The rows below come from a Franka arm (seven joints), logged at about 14 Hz.
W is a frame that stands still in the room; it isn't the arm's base.
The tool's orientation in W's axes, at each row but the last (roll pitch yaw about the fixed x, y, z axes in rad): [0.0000 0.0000 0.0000]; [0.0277 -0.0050 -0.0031]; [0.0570 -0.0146 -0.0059]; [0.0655 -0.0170 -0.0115]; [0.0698 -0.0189 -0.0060]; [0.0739 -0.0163 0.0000]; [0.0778 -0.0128 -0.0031]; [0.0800 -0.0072 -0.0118]
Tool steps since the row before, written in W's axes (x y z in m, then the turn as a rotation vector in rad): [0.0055 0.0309 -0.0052 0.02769 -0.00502 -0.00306]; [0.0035 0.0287 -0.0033 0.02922 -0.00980 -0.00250]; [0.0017 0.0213 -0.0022 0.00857 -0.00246 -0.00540]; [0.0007 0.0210 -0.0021 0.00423 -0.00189 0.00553]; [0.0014 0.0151 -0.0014 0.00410 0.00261 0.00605]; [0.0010 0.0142 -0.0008 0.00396 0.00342 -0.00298]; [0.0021 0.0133 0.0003 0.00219 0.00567 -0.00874]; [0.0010 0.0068 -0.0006 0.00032 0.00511 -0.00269]
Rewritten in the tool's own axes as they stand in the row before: [0.0055 0.0309 -0.0052 0.02769 -0.00502 -0.00306]; [0.0034 0.0286 -0.0041 0.02924 -0.00978 -0.00238]; [0.0015 0.0211 -0.0034 0.00850 -0.00272 -0.00538]; [0.0004 0.0208 -0.0035 0.00434 -0.00148 0.00557]; [0.0013 0.0150 -0.0025 0.00420 0.00304 0.00577]; [0.0010 0.0141 -0.0019 0.00391 0.00319 -0.00329]; [0.0021 0.0133 -0.0008 0.00206 0.00498 -0.00918]; [0.0009 0.0067 -0.0011 0.00024 0.00488 -0.00309]
